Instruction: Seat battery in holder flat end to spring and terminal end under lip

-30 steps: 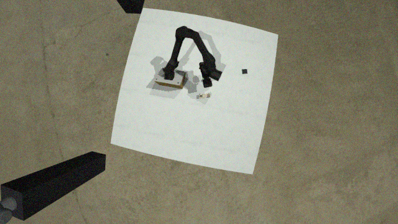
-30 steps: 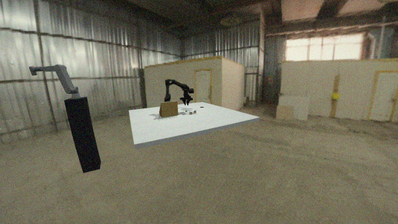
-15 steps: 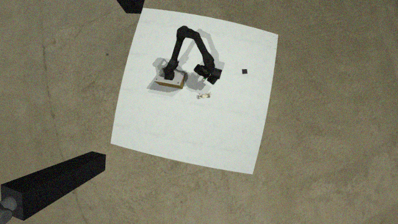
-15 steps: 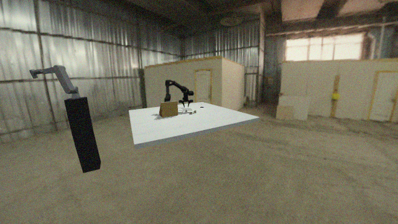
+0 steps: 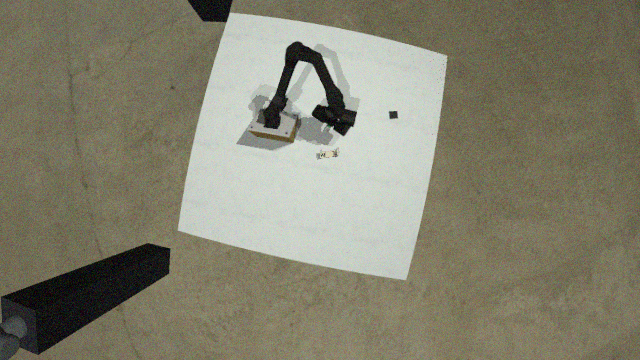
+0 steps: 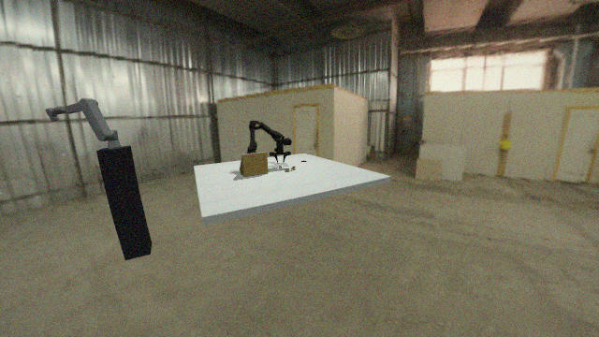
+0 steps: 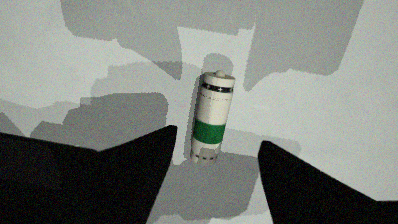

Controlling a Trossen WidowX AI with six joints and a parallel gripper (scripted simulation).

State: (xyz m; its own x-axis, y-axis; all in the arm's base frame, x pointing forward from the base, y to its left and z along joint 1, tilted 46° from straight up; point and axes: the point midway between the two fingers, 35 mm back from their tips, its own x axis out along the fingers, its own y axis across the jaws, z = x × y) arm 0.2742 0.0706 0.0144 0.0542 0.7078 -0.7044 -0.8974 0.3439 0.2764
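Right now my gripper tip is 3 cm above the battery. Also, from my gripper tip: small dark square 33 cm ahead, 11 cm to the left, 4 cm below.
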